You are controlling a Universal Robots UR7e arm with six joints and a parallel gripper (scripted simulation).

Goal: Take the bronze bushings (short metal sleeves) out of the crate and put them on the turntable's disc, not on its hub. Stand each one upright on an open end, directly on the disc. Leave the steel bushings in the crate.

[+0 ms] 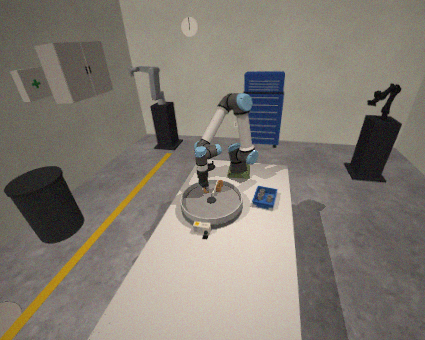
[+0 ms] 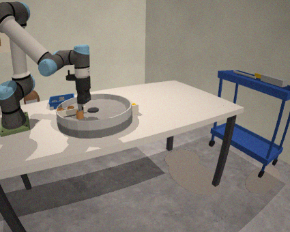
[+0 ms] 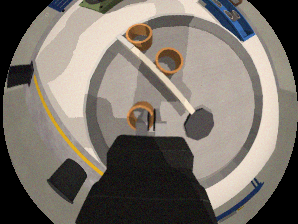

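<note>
The grey turntable is 8 cm ahead of my hand, 5 cm to the left of it and 4 cm below it. Also, from my hand: blue crate (41 cm to the left, 7 cm below, 5 cm behind).
</note>
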